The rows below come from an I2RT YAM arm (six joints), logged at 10 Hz.
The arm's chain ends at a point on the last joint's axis. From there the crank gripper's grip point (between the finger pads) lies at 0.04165 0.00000 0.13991 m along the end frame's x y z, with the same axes.
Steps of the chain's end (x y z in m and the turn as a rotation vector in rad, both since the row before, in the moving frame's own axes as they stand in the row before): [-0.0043, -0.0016, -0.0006, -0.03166, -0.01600, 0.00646]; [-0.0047, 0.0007, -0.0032, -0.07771, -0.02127, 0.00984]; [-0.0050, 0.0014, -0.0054, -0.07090, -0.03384, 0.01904]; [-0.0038, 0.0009, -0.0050, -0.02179, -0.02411, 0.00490]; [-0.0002, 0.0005, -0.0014, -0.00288, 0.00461, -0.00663]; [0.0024, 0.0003, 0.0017, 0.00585, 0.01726, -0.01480]
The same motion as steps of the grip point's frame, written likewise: [-0.0066, 0.0031, 0.0000, -0.03166, -0.01600, 0.00646]; [-0.0077, 0.0120, -0.0028, -0.07771, -0.02127, 0.00984]; [-0.0099, 0.0121, -0.0045, -0.07090, -0.03384, 0.01904]; [-0.0072, 0.0042, -0.0041, -0.02179, -0.02411, 0.00490]; [0.0004, 0.0006, -0.0016, -0.00288, 0.00461, -0.00663]; [0.0048, -0.0012, 0.0010, 0.00585, 0.01726, -0.01480]
